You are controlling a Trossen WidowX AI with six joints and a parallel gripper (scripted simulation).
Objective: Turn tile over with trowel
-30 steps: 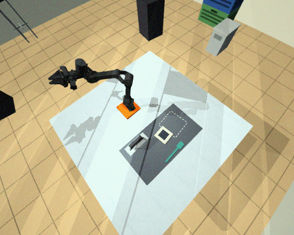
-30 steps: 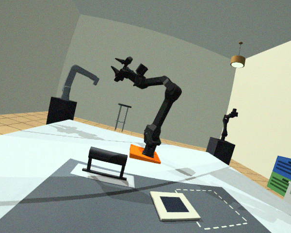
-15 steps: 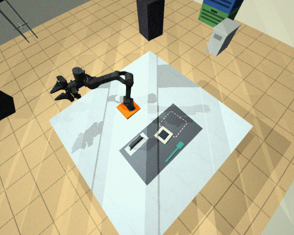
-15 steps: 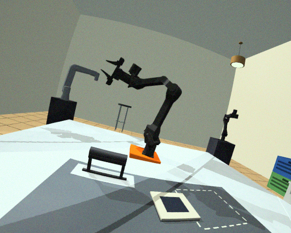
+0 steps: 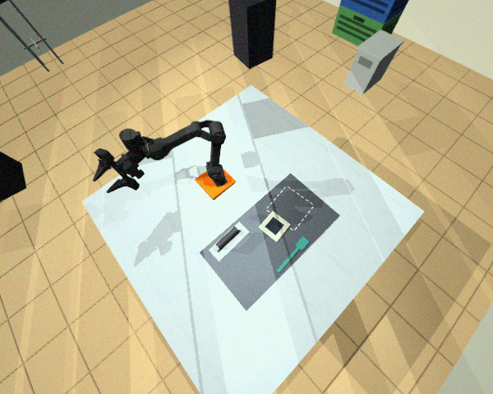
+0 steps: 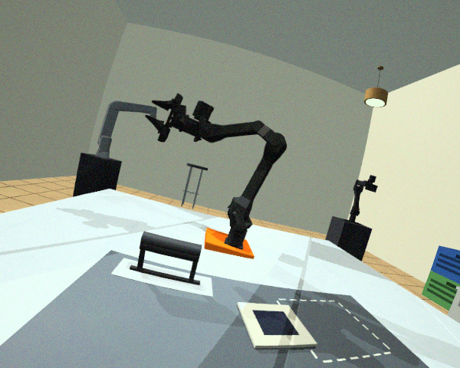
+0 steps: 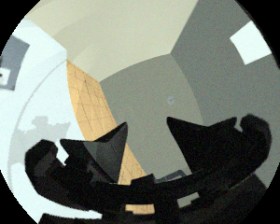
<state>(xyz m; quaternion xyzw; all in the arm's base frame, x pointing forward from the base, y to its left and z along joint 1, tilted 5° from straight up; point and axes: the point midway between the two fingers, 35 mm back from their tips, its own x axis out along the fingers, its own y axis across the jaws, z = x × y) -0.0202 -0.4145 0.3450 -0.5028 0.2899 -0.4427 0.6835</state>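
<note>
Now: the dark mat 480 mm to the left of my gripper tip, 420 mm below it and 400 mm ahead of it. From my gripper tip the other things lie so: tile: 510 mm to the left, 390 mm below, 380 mm ahead; then teal trowel: 540 mm ahead, 520 mm to the left, 390 mm below.
</note>
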